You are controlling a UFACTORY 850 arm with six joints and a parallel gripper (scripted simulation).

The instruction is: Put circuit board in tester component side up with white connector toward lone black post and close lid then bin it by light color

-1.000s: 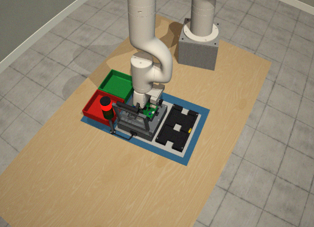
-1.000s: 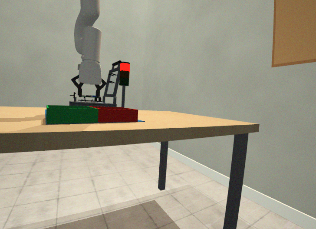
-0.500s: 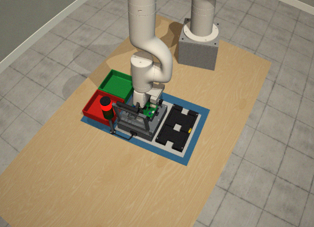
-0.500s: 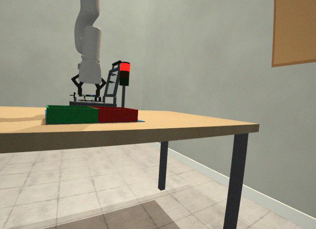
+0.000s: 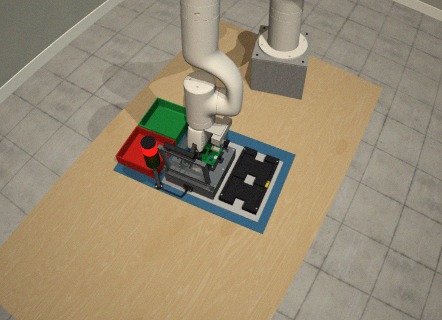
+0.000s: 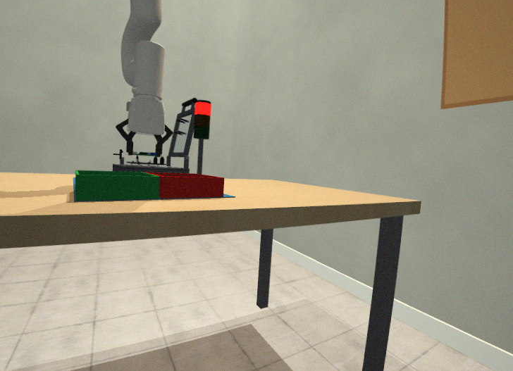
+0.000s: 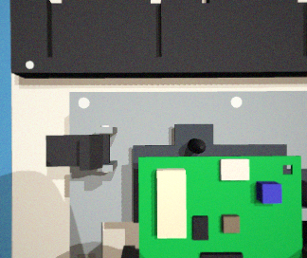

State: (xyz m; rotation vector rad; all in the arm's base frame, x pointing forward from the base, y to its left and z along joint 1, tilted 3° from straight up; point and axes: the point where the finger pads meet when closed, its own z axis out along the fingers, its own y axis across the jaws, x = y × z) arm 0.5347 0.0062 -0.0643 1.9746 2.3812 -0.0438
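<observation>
My hand is 80 mm short of the red bin, 190 mm to the left of it and 90 mm above it. Round my hand: green circuit board 10 mm below; clear lid 110 mm ahead, 20 mm to the left, 80 mm above; latch hook 70 mm behind, 50 mm to the left, 10 mm below.
</observation>
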